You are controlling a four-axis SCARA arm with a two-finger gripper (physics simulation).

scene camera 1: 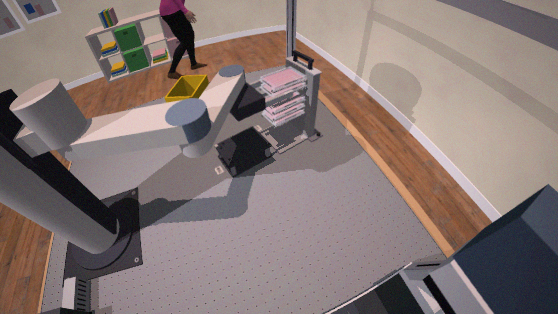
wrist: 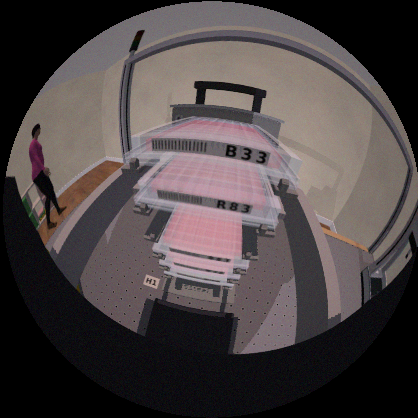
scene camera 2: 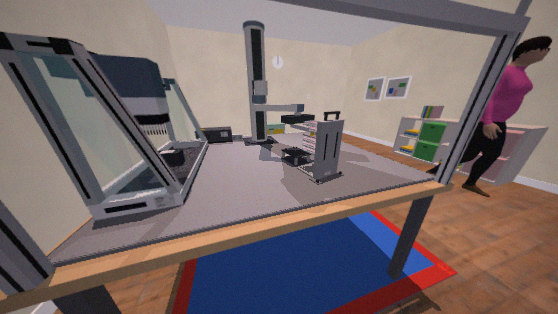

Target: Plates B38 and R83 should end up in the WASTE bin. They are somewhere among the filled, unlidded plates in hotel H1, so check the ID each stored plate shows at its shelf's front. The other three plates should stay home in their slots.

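Seen in the pictures: gripper, fingertip midpoint: (scene camera 1: 281,85) (wrist: 215,161) (scene camera 2: 316,128); arm's base, origin of the base link: (scene camera 1: 104,235) (scene camera 2: 259,141).
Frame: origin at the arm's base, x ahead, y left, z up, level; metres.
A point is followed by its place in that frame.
Hotel H1 (scene camera 1: 311,105) {x 0.823, y 0.117, z 0.173 m} (scene camera 2: 328,150) {x 0.837, y 0.178, z 0.159 m} stands upright with pink, filled plates stacked in it. In the wrist view, plate B33 (wrist: 210,148) {x 0.682, y 0.153, z 0.274 m} is the top one and plate R83 (wrist: 205,201) {x 0.682, y 0.153, z 0.246 m} sits below it. The IDs of the lower plates (wrist: 202,232) {x 0.705, y 0.162, z 0.190 m} are too foreshortened to read, so B38 cannot be told. My gripper (scene camera 1: 280,93) {x 0.735, y 0.167, z 0.246 m} (scene camera 2: 311,132) {x 0.735, y 0.167, z 0.246 m} (wrist: 215,161) {x 0.735, y 0.167, z 0.246 m} reaches into the hotel with its fingers drawn in at the sides of R83, shut on it below B33. The fingertips are partly hidden by the clear plates. The yellow WASTE bin (scene camera 1: 196,80) {x 0.478, y 0.453, z 0.190 m} shows behind the arm; its label is hidden.
A low black stand (scene camera 1: 245,150) {x 0.574, y 0.100, z 0.073 m} (scene camera 2: 296,156) {x 0.656, y 0.097, z 0.073 m} (wrist: 190,322) {x 0.625, y 0.141, z 0.073 m} is before the hotel, close to the H1 label (wrist: 151,281) {x 0.665, y 0.250, z 0.013 m}. A large dark-blue instrument (scene camera 1: 520,250) {x 0.698, y -0.491, z 0.476 m} (scene camera 2: 127,75) {x 0.778, y -0.526, z 0.452 m} stands across the table. A person (scene camera 1: 182,40) (scene camera 2: 510,95) (wrist: 37,155) is by the shelves.
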